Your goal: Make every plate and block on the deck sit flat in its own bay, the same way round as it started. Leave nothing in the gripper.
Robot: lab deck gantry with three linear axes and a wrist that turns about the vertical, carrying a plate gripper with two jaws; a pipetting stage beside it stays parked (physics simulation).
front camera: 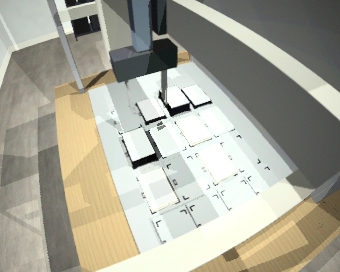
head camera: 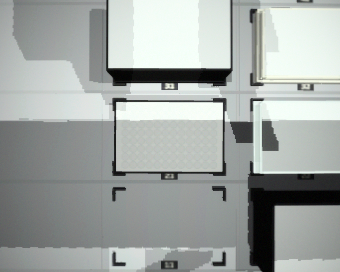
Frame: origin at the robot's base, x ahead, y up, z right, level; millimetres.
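Where they show: gripper, between the fingertips: (front camera: 148, 105); robot's base, origin of its link: (front camera: 112, 112) (head camera: 115, 262).
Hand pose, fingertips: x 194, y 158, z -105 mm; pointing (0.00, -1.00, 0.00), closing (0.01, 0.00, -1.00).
Each offset is from my fingertips to the top centre of the thing. "pt": to the spot under its first point.
My gripper (front camera: 148, 106) is open, its two jaws apart above a low plate. The low plate @(dx -130, dy -144, dz -45 mm) (front camera: 150, 110) (head camera: 170, 137), with a dotted top and dark rim, lies flat inside the corner marks of bay 21. A tall black-sided block @(dx -130, dy -116, dz -152 mm) (front camera: 176, 99) (head camera: 169, 40) stands in bay 31. A cream-edged plate @(dx +36, dy -141, dz -151 mm) (front camera: 193, 130) (head camera: 300, 45) is in bay 32. A clear-edged plate @(dx +34, dy -144, dz -45 mm) (front camera: 167, 140) (head camera: 300, 135) is in bay 22. A second black-sided block @(dx +35, dy -116, dz +62 mm) (front camera: 140, 145) (head camera: 307, 240) stands beside it. In the front view, other plates are a cream one @(dx +198, dy -144, dz +62 mm) (front camera: 157, 189), another cream one @(dx +198, dy -141, dz -156 mm) (front camera: 218, 162) and a clear one @(dx +34, dy -144, dz -259 mm) (front camera: 216, 120).
A black-sided piece @(dx -130, dy -144, dz -259 mm) (front camera: 196, 95) stands at the back right. An unoccupied bay @(pt dx -128, dy -158, dz +55 mm) (head camera: 170, 220) with corner marks is below the low plate in the head view. More corner marks show toward the front. A pale frame beam crosses the foreground, and a dark panel is at right.
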